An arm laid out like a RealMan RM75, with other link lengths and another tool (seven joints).
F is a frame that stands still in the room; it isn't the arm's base.
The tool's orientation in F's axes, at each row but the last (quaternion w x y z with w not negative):
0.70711 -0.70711 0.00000 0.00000
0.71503 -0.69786 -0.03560 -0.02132
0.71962 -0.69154 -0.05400 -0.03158
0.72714 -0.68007 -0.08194 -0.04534
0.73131 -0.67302 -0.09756 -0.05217
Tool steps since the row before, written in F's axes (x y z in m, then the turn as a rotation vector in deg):
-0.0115 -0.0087 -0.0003 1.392 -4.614 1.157
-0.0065 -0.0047 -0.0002 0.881 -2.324 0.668
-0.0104 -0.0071 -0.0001 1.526 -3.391 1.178
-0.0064 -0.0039 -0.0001 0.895 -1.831 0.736
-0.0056 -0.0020 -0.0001 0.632 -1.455 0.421
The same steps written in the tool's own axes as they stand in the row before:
-0.0115 0.0003 -0.0087 1.392 -1.157 -4.614
-0.0066 -0.0004 -0.0046 0.887 -0.653 -2.326
-0.0105 -0.0014 -0.0067 1.558 -1.126 -3.394
-0.0065 -0.0013 -0.0035 0.929 -0.693 -1.831
-0.0056 -0.0012 -0.0016 0.626 -0.408 -1.461

